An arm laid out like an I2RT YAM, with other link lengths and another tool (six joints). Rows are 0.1 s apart.
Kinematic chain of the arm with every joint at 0, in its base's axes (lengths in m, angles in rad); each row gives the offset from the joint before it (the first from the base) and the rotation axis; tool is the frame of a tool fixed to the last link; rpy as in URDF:
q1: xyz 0 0 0.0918 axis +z
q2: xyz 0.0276 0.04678 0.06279 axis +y
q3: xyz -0.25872 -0.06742 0 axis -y
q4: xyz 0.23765 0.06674 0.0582 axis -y
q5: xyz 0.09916 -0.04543 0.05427 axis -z
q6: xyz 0.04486 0 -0.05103 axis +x
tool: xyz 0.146 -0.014 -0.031 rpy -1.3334 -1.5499 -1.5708
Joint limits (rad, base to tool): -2.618..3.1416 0..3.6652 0..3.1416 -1.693..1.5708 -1.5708..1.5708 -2.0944..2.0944
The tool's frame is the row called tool.
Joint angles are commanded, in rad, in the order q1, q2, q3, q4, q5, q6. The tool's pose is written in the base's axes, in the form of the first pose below.
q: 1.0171 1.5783 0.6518 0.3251 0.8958 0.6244
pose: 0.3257 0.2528 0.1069 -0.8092 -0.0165 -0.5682 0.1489
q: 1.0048 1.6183 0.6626 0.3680 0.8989 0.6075
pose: 0.3331 0.2542 0.1038 -0.8070 -0.0150 -0.5725 0.1441
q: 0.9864 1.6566 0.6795 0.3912 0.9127 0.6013
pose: 0.3419 0.2511 0.1007 -0.8056 -0.0068 -0.5774 0.1327
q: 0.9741 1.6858 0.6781 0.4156 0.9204 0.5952
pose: 0.3461 0.2466 0.0942 -0.8065 -0.0039 -0.5784 0.1226
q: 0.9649 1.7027 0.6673 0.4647 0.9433 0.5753
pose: 0.3505 0.2410 0.0944 -0.8007 0.0012 -0.5883 0.1129
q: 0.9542 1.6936 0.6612 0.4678 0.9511 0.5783
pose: 0.3527 0.2353 0.0969 -0.7983 0.0097 -0.5922 0.1097
